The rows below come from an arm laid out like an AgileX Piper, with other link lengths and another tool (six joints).
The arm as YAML. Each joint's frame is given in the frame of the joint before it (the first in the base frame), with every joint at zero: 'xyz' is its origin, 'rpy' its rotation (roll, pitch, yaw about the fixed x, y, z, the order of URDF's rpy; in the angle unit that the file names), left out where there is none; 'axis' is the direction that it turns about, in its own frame. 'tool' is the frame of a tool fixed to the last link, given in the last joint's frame.
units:
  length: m
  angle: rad
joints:
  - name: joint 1
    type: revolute
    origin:
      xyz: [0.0, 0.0, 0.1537]
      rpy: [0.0, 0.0, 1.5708]
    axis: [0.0, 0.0, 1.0]
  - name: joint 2
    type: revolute
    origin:
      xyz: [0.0, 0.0, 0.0]
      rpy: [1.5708, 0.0, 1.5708]
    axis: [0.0, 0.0, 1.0]
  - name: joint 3
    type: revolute
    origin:
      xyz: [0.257, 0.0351, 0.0]
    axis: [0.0, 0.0, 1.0]
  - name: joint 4
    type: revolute
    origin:
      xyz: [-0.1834, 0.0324, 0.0]
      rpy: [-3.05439, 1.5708, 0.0]
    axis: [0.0, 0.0, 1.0]
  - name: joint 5
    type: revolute
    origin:
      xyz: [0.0, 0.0, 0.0]
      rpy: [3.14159, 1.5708, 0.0]
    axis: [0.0, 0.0, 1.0]
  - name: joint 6
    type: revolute
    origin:
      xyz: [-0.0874, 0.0, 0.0]
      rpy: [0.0, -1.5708, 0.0]
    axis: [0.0, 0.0, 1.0]
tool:
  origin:
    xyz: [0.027, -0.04, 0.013]
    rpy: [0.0, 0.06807, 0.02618]
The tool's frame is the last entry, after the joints.
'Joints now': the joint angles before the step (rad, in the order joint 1, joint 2, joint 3, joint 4, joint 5, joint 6). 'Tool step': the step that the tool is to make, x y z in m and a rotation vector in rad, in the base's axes. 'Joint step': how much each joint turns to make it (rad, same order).
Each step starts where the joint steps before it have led.
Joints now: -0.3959 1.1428 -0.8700 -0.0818 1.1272 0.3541
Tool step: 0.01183 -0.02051 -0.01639 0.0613 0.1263 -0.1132
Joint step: -0.1138 0.1404 0.0000 -0.0001 -0.0001 -0.0004
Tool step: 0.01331 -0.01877 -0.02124 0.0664 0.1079 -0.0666
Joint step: -0.0688 0.1593 -0.0052 0.0001 -0.0275 0.0000
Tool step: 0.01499 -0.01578 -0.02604 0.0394 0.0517 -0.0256
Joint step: -0.0316 0.1537 -0.0032 0.0000 -0.0859 0.0000
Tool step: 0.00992 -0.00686 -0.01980 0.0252 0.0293 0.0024
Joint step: -0.0011 0.1047 -0.0032 0.0008 -0.0633 0.0000
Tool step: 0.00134 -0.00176 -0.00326 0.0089 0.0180 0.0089
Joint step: 0.0000 0.0243 -0.0090 -0.0048 0.0041 -0.0060
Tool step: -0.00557 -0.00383 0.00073 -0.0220 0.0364 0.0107
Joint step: -0.0092 -0.0039 -0.0014 -0.0486 0.0235 0.0112
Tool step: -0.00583 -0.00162 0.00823 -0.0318 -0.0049 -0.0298
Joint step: -0.0174 -0.0465 0.0021 -0.0227 0.0250 0.0250
